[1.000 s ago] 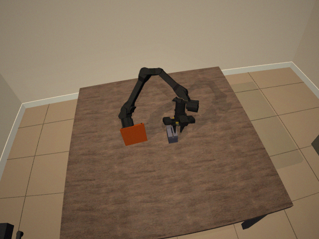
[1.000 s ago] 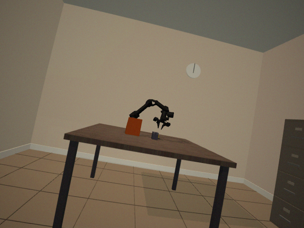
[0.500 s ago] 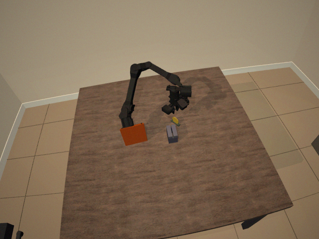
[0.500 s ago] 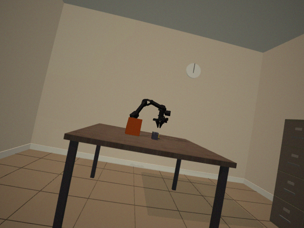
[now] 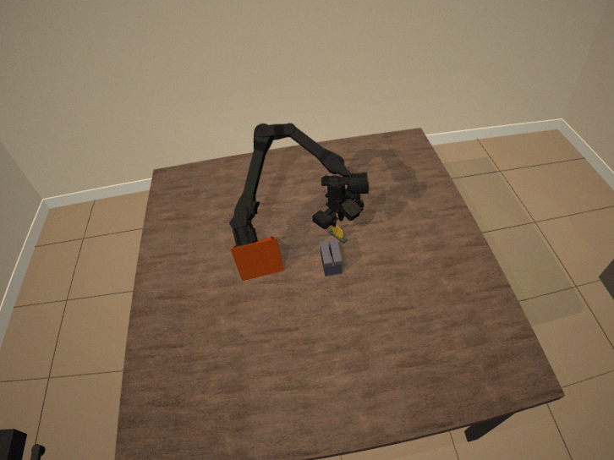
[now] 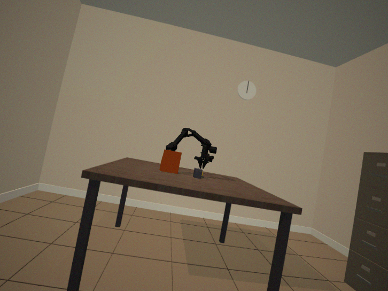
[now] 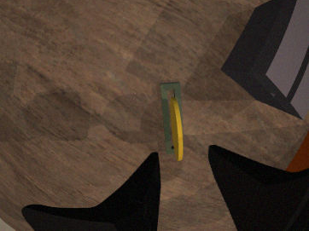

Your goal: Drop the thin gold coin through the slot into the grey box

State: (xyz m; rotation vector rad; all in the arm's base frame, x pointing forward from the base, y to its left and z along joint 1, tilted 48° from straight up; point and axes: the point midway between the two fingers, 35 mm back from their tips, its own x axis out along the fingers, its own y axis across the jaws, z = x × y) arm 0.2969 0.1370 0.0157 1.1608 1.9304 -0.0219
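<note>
The gold coin is 4 cm below my gripper tip.
</note>
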